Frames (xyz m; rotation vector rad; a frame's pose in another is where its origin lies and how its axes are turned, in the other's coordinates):
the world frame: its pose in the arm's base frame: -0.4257 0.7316 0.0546 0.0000 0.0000 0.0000
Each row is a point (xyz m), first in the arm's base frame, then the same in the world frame.
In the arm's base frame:
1: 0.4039 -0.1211 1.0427
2: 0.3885 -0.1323 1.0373
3: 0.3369 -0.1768 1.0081
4: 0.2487 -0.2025 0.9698
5: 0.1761 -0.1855 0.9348
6: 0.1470 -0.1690 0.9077
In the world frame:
1: 0.8296 -0.8527 0.9881
2: 0.8142 -0.8639 0.9827
3: 0.7626 -0.9084 0.9535
4: 0.6744 -0.9341 0.9152
5: 0.6018 -0.9171 0.8802
6: 0.5727 -0.9006 0.8531

